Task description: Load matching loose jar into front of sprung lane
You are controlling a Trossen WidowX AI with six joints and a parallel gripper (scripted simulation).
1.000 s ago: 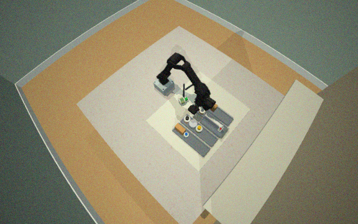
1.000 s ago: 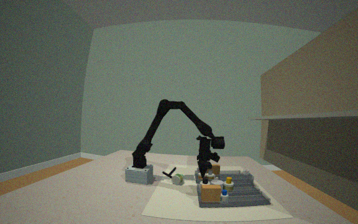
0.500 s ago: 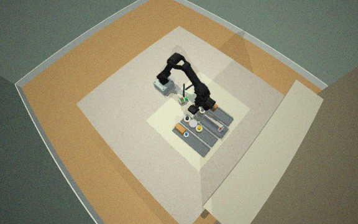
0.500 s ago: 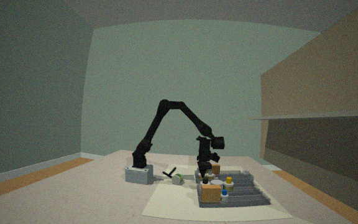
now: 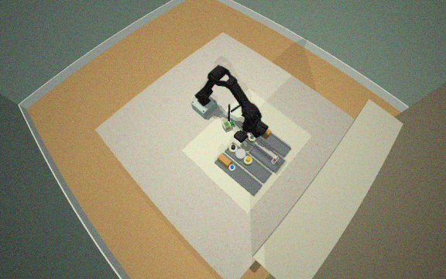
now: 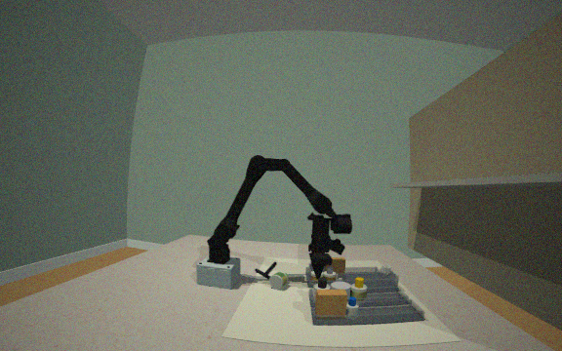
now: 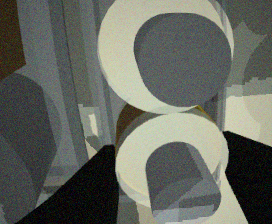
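The green-banded jar lies 12 cm behind my gripper tip, 3 cm to the right of it and 1 cm below it. Round my gripper tip: shelf: 50 cm ahead, 34 cm above, 2 cm to the left; grey lane rack: 15 cm ahead, 1 cm to the right, 1 cm below.
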